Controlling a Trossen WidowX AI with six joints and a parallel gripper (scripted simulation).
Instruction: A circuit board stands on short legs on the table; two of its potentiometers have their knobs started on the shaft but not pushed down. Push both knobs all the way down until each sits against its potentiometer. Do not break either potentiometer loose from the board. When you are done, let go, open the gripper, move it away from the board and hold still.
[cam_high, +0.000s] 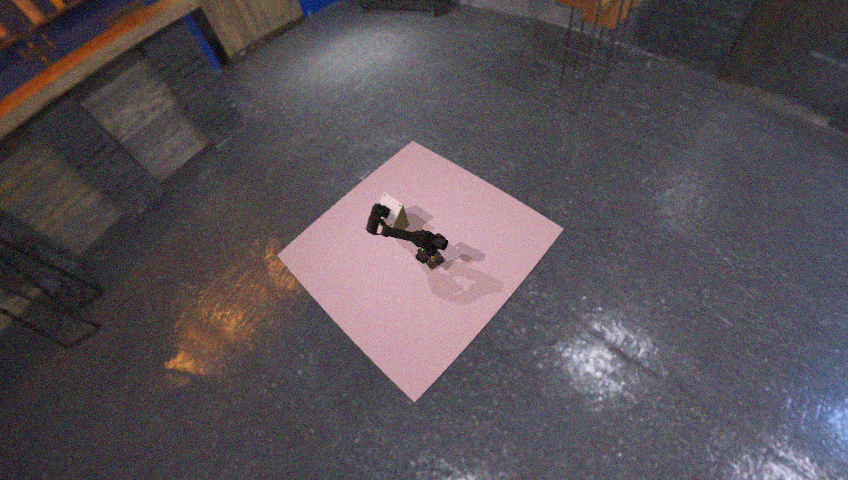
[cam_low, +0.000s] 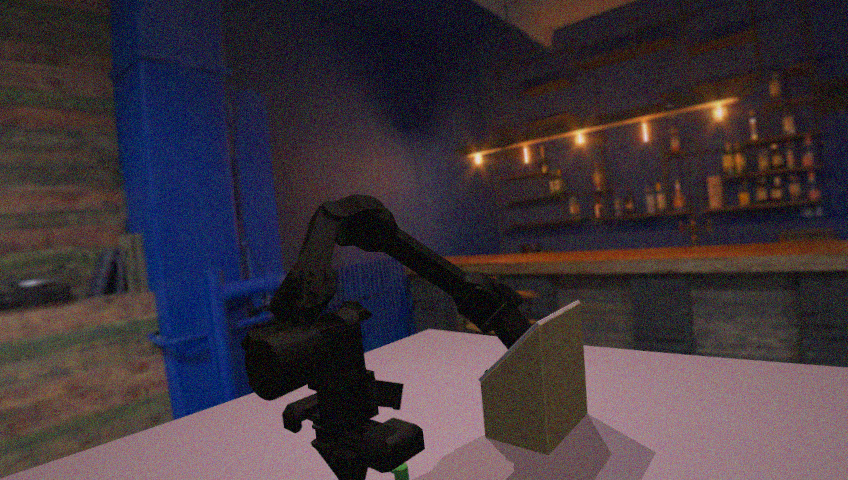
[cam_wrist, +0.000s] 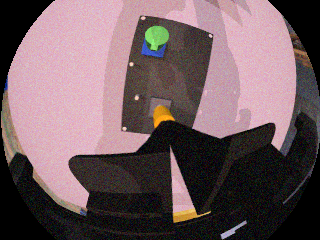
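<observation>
Now: the orange knob 1 cm below my gripper tip.
</observation>
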